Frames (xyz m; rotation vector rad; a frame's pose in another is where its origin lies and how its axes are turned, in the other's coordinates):
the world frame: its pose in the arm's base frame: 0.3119 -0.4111 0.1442 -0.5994 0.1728 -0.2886
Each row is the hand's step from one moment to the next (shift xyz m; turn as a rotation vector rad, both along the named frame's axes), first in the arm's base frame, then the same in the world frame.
Working: the arm's base frame: its pose in the world frame: -0.4139 0.3393 0.0247 0.5994 -0.1728 0.2886

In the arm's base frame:
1: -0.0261 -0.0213 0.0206 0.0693 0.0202 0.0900
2: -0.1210 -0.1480 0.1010 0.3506 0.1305 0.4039
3: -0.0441 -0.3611 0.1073 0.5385 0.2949 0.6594
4: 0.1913 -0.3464 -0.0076 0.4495 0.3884 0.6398
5: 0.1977 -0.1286 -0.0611 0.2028 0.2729 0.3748
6: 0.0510 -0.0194 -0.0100 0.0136 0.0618 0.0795
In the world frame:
1: -0.0195 -0.0343 -0.0009 0.0523 -0.0210 0.1007
2: -0.0753 -0.2010 -0.0256 0.2594 -0.0545 0.4825
3: 0.0643 -0.3558 -0.1146 0.3656 -0.0318 0.8228
4: 0.2910 -0.2269 -0.1431 0.2534 0.0338 0.8348
5: 0.2323 -0.0231 -0.0698 0.0769 0.0424 0.4984
6: 0.0551 0.0015 -0.0060 -0.0128 0.0057 0.1006

